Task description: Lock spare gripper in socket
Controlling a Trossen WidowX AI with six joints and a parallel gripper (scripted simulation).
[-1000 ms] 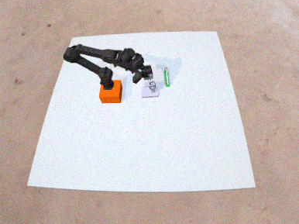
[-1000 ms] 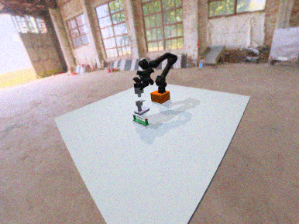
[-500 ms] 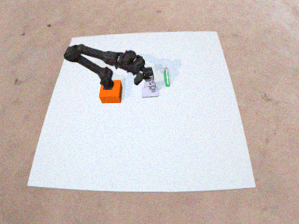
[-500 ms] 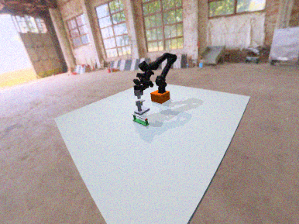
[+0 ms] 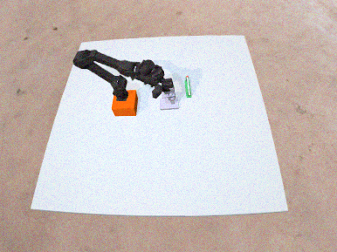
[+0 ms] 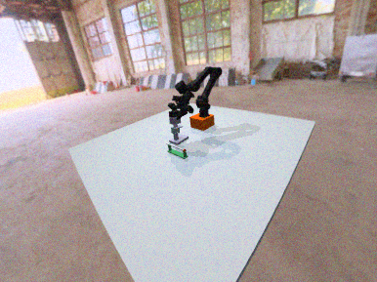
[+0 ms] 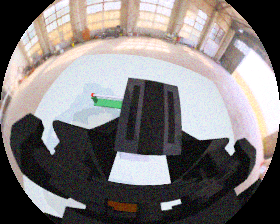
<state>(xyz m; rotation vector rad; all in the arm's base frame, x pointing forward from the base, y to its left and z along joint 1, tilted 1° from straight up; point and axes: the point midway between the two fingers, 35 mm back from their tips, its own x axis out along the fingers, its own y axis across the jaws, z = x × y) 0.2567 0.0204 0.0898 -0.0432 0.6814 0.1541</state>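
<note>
The green bar lies 90 mm ahead of my gripper tip, 130 mm to the left of it and 130 mm below it. Also, from my gripper tip: spare gripper: 10 mm behind, 10 mm below; then mount: 10 mm behind, 100 mm below.
</note>
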